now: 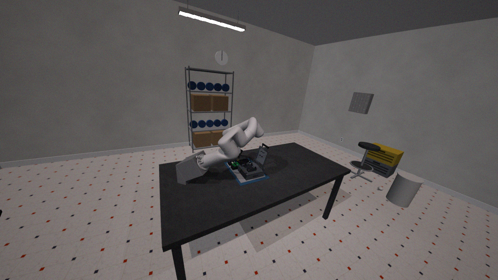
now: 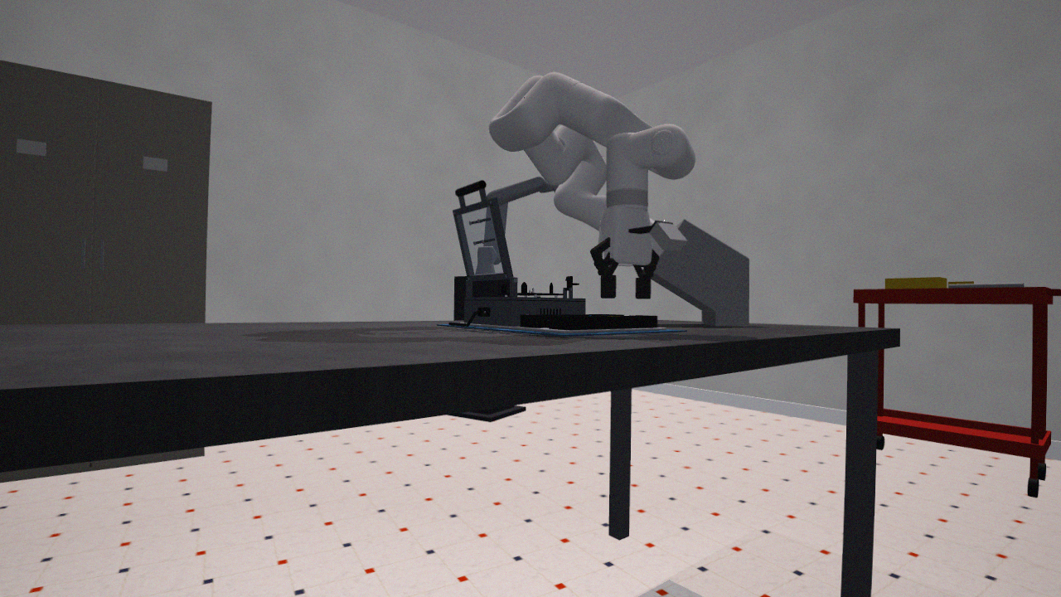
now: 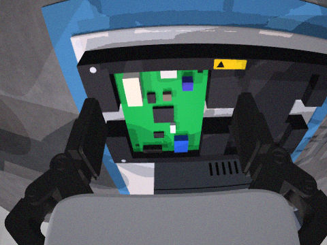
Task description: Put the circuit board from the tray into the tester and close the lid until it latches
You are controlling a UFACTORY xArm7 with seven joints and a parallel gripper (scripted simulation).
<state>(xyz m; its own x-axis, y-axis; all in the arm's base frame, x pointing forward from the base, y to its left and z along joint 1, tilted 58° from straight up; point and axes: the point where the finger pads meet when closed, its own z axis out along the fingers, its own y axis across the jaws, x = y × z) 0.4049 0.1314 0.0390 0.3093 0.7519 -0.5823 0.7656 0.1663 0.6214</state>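
Right now my hand is 2 cm past the circuit board, 4 cm to the left of it and 5 cm above it. Round my hand: tester (1 cm ahead, 20 cm to the right, 5 cm above); lid (8 cm ahead, 27 cm to the right, 12 cm above); latch hook (7 cm behind, 14 cm to the right, 2 cm above).
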